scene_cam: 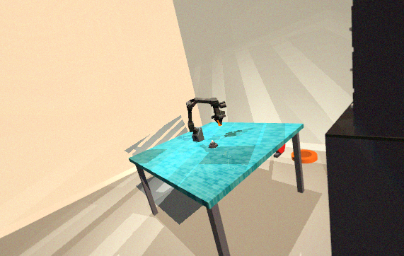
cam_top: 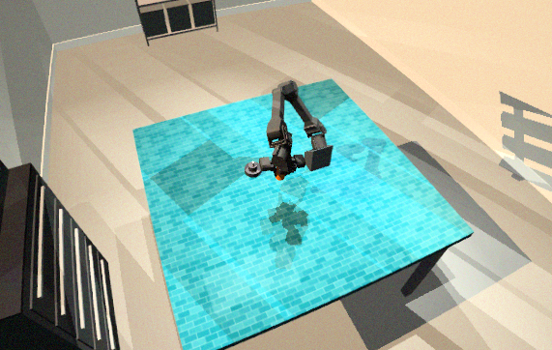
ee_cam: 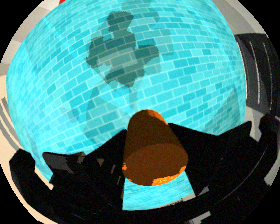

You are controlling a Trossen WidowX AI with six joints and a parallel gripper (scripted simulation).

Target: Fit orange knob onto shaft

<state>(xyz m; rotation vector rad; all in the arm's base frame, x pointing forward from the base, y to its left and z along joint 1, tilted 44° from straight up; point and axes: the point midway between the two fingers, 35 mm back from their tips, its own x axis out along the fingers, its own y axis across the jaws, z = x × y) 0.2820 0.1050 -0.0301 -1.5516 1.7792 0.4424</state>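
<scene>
Now: the orange knob 30 mm above my gripper tip. From my gripper tip the other things lie so: round pedestal (40 mm ahead, 210 mm to the right, 120 mm below).
</scene>
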